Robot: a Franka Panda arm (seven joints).
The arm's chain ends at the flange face. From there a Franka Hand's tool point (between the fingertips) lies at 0.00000 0.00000 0.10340 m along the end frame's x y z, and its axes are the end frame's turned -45 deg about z.
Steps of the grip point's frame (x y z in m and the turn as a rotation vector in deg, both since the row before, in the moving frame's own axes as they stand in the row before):
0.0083, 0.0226, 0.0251, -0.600, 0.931, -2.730
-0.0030, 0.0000, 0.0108, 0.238, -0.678, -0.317
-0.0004, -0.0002, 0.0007, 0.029, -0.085, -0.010
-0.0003, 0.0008, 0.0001, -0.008, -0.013, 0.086
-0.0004, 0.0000, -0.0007, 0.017, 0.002, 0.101
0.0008, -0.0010, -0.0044, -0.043, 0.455, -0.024
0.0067, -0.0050, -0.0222, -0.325, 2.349, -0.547
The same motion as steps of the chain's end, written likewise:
0.0199, 0.0106, 0.0251, 0.234, 1.083, -2.730
-0.0010, 0.0016, 0.0108, -0.311, -0.648, -0.317
-0.0003, 0.0001, 0.0007, -0.040, -0.081, -0.010
0.0004, 0.0008, 0.0001, -0.015, -0.004, 0.086
-0.0003, 0.0003, -0.0007, 0.013, -0.011, 0.101
-0.0008, -0.0007, -0.0044, 0.291, 0.352, -0.024
-0.0022, -0.0057, -0.0221, 1.431, 1.891, -0.547

